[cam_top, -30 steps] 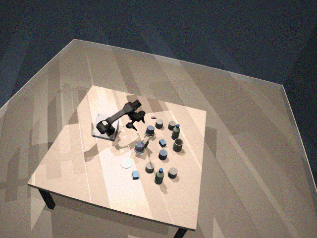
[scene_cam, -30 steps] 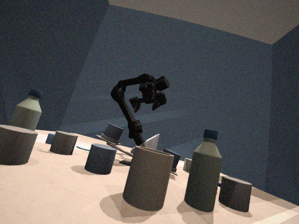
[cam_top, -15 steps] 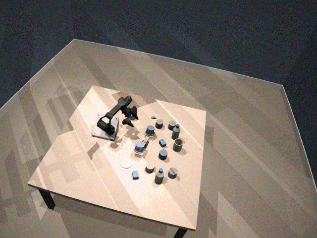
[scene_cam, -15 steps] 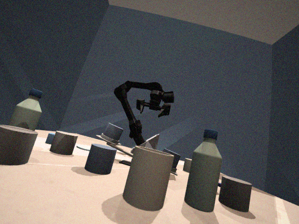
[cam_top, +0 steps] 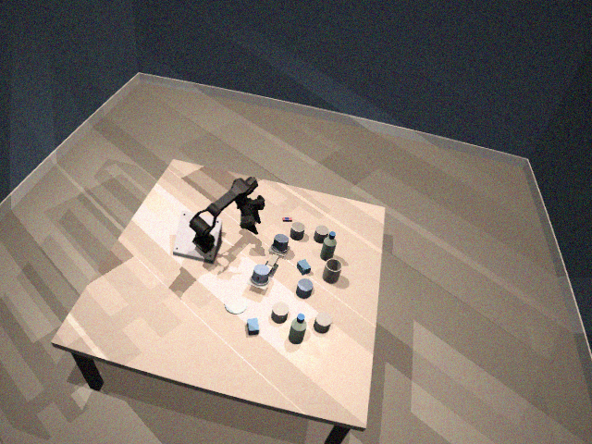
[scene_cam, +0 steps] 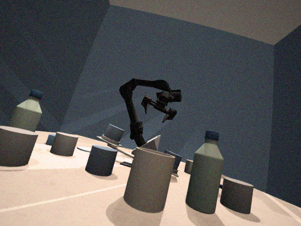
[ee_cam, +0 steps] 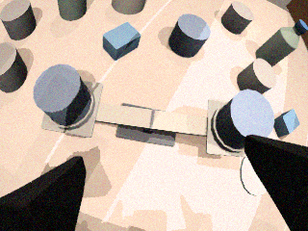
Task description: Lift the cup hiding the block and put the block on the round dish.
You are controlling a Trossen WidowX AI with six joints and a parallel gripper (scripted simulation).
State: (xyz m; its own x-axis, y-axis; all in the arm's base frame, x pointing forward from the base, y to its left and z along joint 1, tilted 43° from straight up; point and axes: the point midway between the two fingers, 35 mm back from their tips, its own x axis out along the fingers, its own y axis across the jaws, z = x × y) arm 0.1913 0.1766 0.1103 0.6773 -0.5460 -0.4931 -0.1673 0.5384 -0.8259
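Right now my gripper tip is 90 mm short of the pale green block, 110 mm to the right of it and 190 mm above it. From my gripper tip the other things lie so: blue-grey cup 70 mm ahead, 160 mm to the right, 110 mm below; round pale dish 10 mm ahead, 270 mm to the right, 220 mm below; beige cup 370 mm ahead, 50 mm to the left, 180 mm below.
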